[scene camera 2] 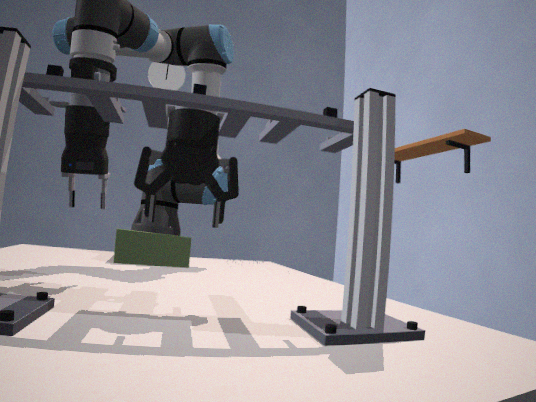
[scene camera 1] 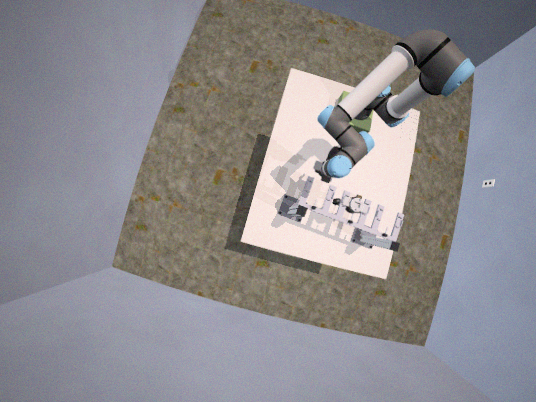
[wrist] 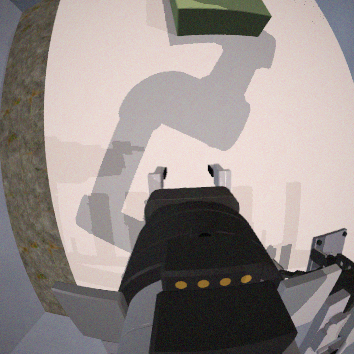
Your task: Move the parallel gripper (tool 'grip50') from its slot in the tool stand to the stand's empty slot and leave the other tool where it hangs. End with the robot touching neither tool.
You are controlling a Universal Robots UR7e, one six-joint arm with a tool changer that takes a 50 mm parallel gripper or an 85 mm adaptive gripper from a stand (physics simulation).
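Frame: origin at the arm's base, x down, y left, z ahead, level; millimetres.
Seen in the pictures: arm's base, origin of its link: (scene camera 2: 155, 234).
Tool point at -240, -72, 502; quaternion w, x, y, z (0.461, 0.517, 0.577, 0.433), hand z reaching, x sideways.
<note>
Offsets run from my tool point to a thing's middle, as dx, dy, dz. "spot": to the spot under its first point. Level surfaces: height alone.
The parallel gripper (scene camera 1: 324, 172) (scene camera 2: 87, 200) (wrist: 186, 171) is coupled to the arm's wrist, points down and is open, its two fingers apart with nothing between them. It is behind the leftmost slot, on the arm's side of the stand (scene camera 1: 325, 214) (scene camera 2: 290, 116), by the ends of that slot's prongs; in scene camera 2 the crossbar passes in front of the wrist. The adaptive gripper (scene camera 1: 356, 204) (scene camera 2: 192, 145) (wrist: 335, 260) hangs in the middle slot, apart from the arm. The right slot, by its prong {spot: +40, +319, +73} (scene camera 1: 379, 215) (scene camera 2: 280, 130), holds no tool. Exact clearance to the left prongs is unclear.
A green block (scene camera 1: 362, 125) (scene camera 2: 152, 248) (wrist: 220, 22) lies on the white table {dx +322} (scene camera 1: 295, 110) towards the arm's base. The stand's right post {spot: +164, +414, +197} (scene camera 2: 367, 210) rises from a bolted dark foot. An orange shelf (scene camera 2: 440, 142) is on the wall to the right.
</note>
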